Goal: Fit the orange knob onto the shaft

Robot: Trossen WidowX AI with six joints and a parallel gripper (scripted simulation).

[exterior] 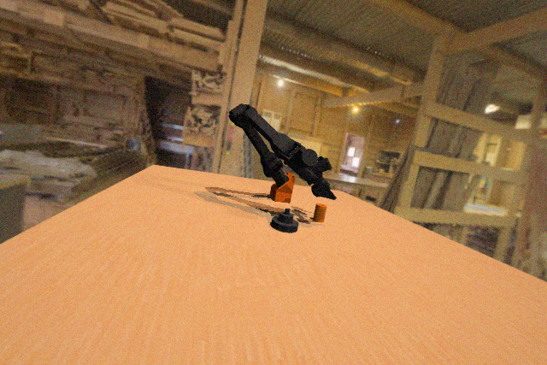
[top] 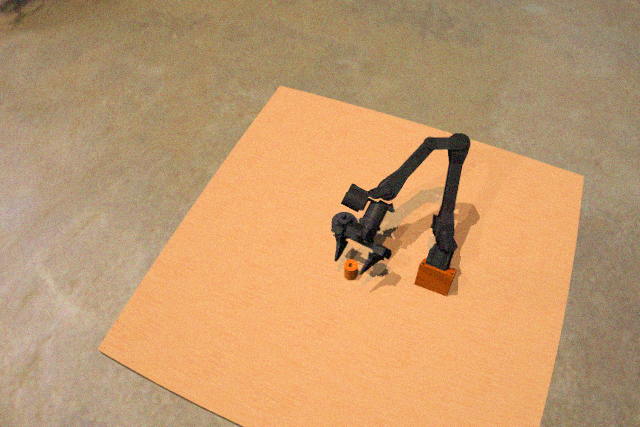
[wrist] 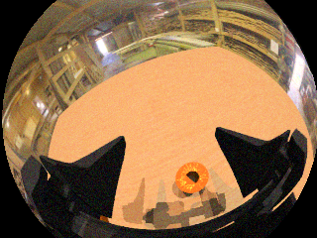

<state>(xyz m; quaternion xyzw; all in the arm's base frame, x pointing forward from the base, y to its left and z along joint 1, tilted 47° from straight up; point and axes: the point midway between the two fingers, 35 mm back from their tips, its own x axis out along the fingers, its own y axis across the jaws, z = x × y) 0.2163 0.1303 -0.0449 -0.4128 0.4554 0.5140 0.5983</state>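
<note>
Now: gripper tip 80 mm above the orange knob, 40 mm to the left of it and 10 mm short of it. Also, from my gripper tip: dark round pedestal 190 mm to the right, 120 mm ahead, 80 mm below.
</note>
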